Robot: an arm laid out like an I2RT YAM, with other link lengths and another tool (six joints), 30 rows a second.
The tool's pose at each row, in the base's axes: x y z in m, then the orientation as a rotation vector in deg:
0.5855 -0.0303 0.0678 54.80 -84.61 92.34
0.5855 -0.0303 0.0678 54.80 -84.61 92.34
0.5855 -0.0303 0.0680 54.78 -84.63 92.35
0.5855 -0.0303 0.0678 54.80 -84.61 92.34
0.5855 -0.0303 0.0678 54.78 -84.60 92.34
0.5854 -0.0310 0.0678 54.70 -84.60 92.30
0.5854 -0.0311 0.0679 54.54 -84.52 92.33
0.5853 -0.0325 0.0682 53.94 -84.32 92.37
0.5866 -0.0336 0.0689 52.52 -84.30 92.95
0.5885 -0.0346 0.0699 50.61 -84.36 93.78
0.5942 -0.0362 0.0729 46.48 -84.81 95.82
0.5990 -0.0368 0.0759 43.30 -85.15 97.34
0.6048 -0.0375 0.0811 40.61 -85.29 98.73
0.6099 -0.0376 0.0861 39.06 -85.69 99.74
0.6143 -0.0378 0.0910 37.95 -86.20 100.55
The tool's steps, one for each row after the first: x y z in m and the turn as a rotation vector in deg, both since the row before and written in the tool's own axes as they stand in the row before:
0.0000 0.0000 0.0000 0.00 0.00 0.00
0.0002 -0.0001 0.0000 -0.01 0.00 0.02
-0.0002 0.0001 0.0000 0.01 0.00 -0.02
0.0000 0.0000 0.0000 0.00 0.02 0.00
0.0000 0.0001 0.0007 -0.06 0.05 0.00
0.0001 0.0000 0.0001 -0.02 0.15 0.01
0.0003 0.0000 0.0014 -0.15 0.51 0.06
0.0000 -0.0014 0.0012 -0.19 0.95 0.72
-0.0001 -0.0021 0.0011 -0.25 1.21 1.06
-0.0002 -0.0063 0.0019 -0.46 2.38 2.69
0.0000 -0.0056 0.0009 -0.36 1.79 2.08
0.0010 -0.0077 0.0013 -0.16 1.55 1.78
0.0010 -0.0070 0.0007 -0.09 0.68 1.35
0.0012 -0.0064 0.0008 -0.09 0.34 1.15

